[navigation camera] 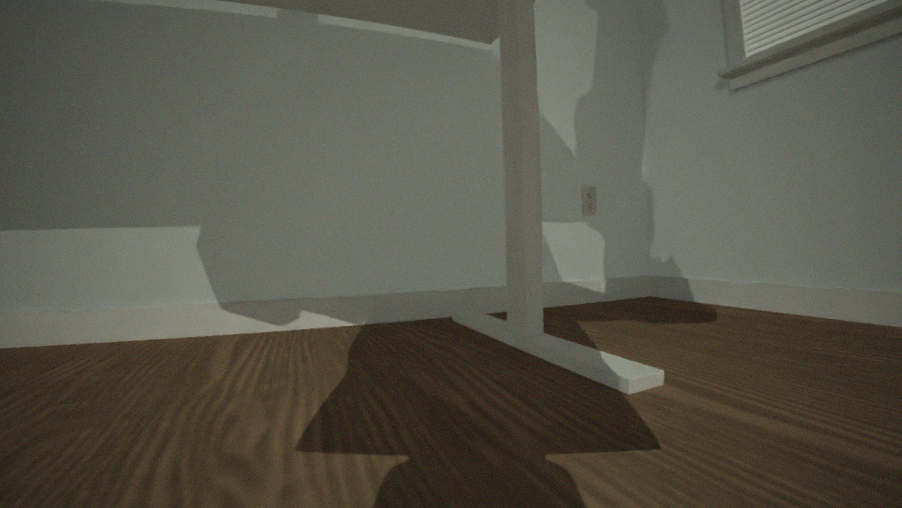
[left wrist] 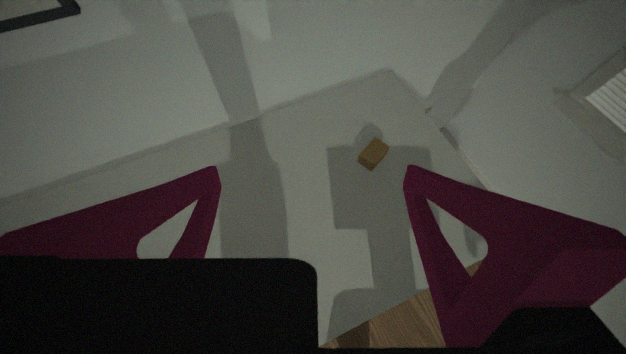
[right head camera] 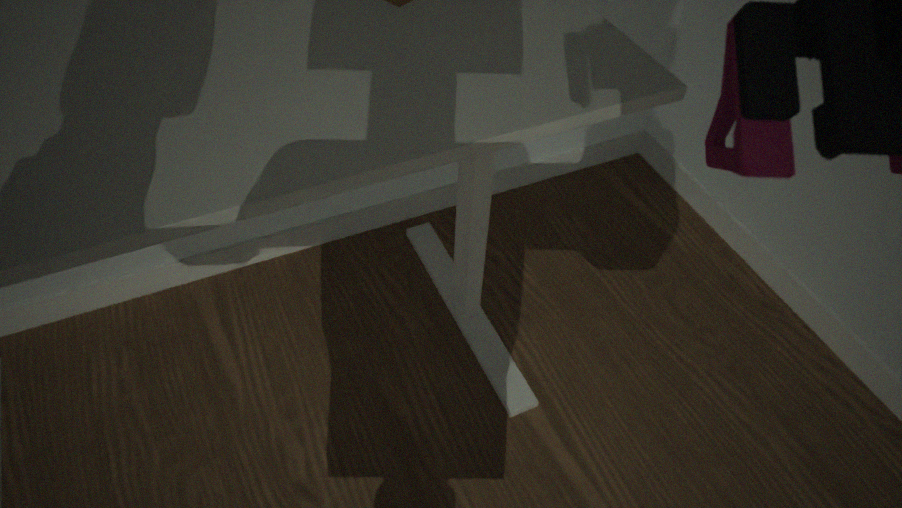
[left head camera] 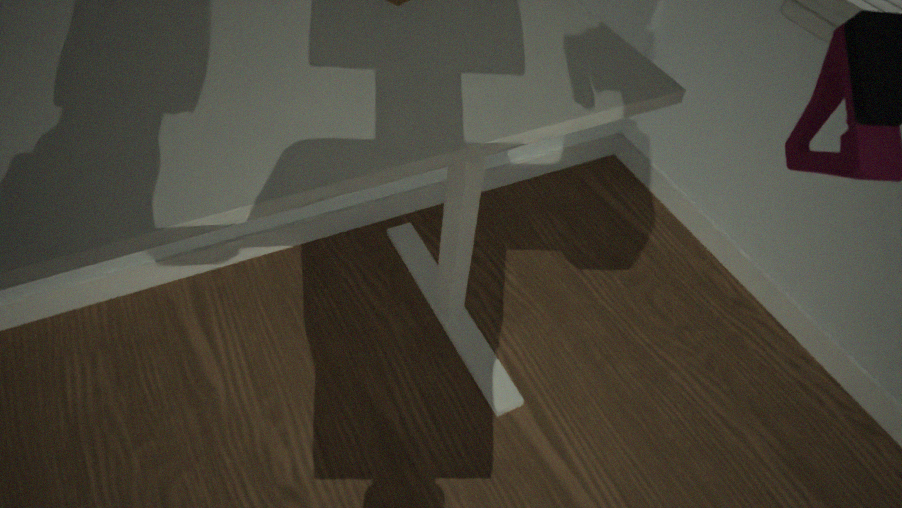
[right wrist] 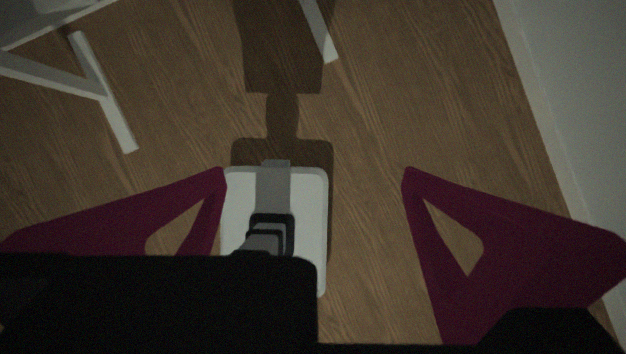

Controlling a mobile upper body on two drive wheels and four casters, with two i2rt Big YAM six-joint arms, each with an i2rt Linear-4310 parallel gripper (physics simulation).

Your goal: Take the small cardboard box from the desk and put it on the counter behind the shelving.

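Places are measured from the left arm's base along level axes (x ahead, y left, z up), in millimetres.
Where they show: left gripper, fingertip midpoint: (left wrist: pixel 312 175); right gripper, fingertip midpoint: (right head camera: pixel 801 156) (left head camera: pixel 872 160) (right wrist: pixel 313 176).
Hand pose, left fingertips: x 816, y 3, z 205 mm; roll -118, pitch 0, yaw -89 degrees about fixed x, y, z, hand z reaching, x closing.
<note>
After its pixels a point has its place.
The small cardboard box (left head camera: pixel 398 1) @[x 1155, y -191, z -452 mm] (right head camera: pixel 399 2) @[x 1155, y -191, z -452 mm] (left wrist: pixel 373 154) @[x 1192, y -191, z -410 mm] sits on the white desk (left head camera: pixel 265 100) @[x 866, y -12, z -460 mm] (right head camera: pixel 265 104) @[x 864, y -18, z -460 mm] (left wrist: pixel 310 210) @[x 1015, y 14, z -460 mm], near the desk's right end in the left wrist view; its tip shows at the top edge of both head views. My left gripper (left wrist: pixel 312 175) @[x 816, y 2, z 205 mm] is open and empty, with the box beyond its fingertips, nearer the right finger in the picture. My right gripper (right wrist: pixel 313 176) @[x 359, y -444, z -127 mm] is open and empty, above the floor and away from the box; parts of its magenta fingers show at the right of both head views. The counter and shelving do not show.
A white desk leg (left head camera: pixel 460 233) @[x 1182, y -349, z -1041 mm] (right head camera: pixel 472 233) @[x 1181, y -349, z -1041 mm] (navigation camera: pixel 522 189) @[x 1180, y -342, z -1058 mm] stands on a long foot (navigation camera: pixel 587 362) in front of me. Walls meet in a corner behind the desk's right end. A windowsill (navigation camera: pixel 814 53) @[x 1369, y -1263, z -629 mm] is at the upper right. My pale base (right wrist: pixel 307 215) @[x 100, y -391, z -1150 mm] shows below the right gripper.
</note>
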